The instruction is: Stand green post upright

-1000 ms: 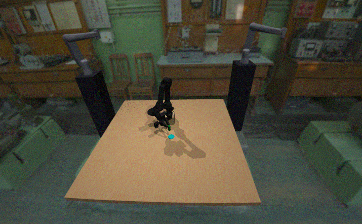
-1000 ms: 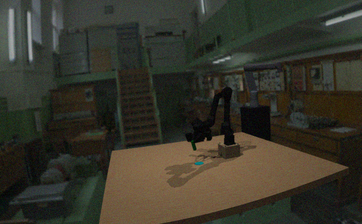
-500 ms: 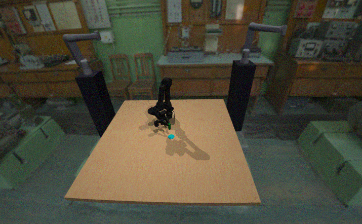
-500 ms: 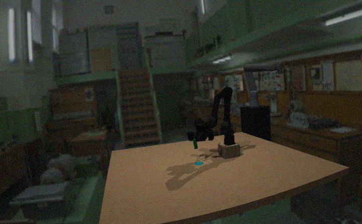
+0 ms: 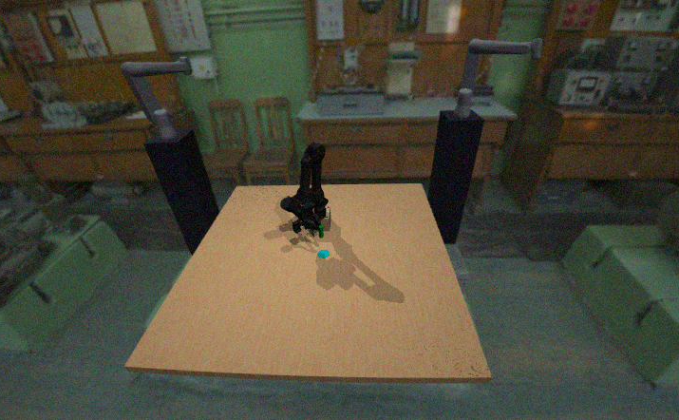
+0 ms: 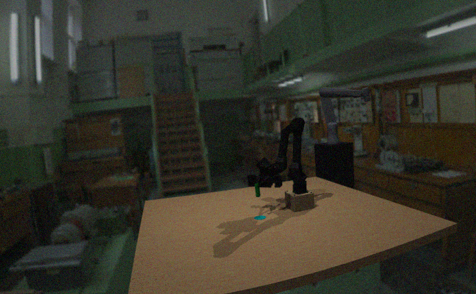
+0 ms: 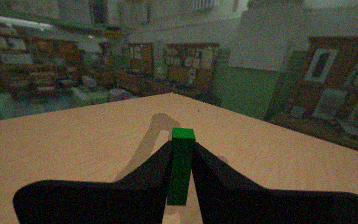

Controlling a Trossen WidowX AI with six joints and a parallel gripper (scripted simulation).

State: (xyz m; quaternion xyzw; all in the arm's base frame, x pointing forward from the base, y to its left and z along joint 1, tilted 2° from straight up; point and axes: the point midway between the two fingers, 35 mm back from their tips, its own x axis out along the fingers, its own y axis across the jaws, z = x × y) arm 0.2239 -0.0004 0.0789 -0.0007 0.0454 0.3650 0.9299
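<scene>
Now: gripper tip 16 cm above the cyan circle. Also, from my gripper tip: green post 2 cm below.
</scene>
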